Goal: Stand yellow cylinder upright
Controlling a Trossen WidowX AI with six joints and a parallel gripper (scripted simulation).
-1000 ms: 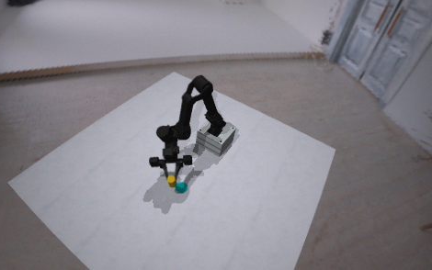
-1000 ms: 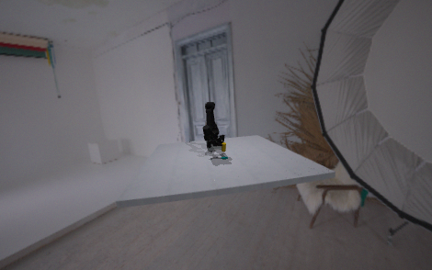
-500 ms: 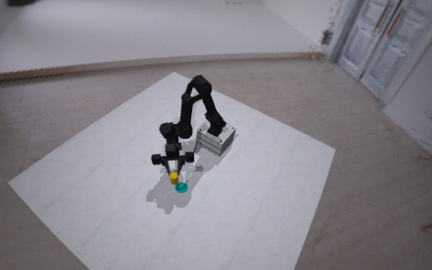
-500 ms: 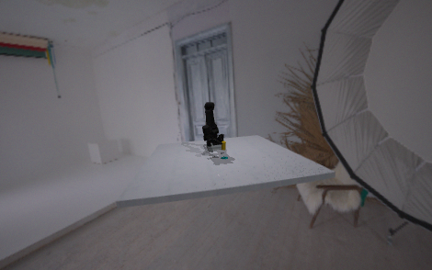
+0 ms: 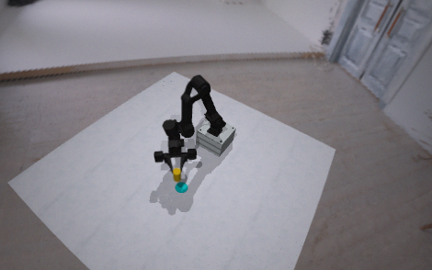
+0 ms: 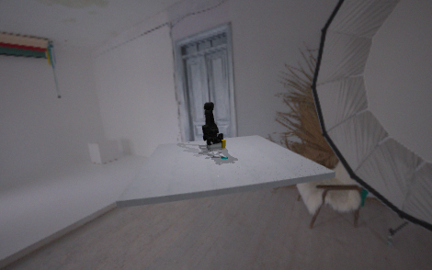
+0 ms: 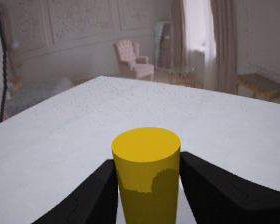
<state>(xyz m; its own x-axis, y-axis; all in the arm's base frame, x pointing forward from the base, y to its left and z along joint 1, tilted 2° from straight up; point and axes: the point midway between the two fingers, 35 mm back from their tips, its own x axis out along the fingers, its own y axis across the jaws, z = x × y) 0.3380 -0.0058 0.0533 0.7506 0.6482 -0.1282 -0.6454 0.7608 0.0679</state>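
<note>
Now: gripper tip 15 cm above the cyan circle, 3 cm past it and 1 cm to the right of it. Round my gripper tip: yellow tall cylinder: 2 cm below.
</note>
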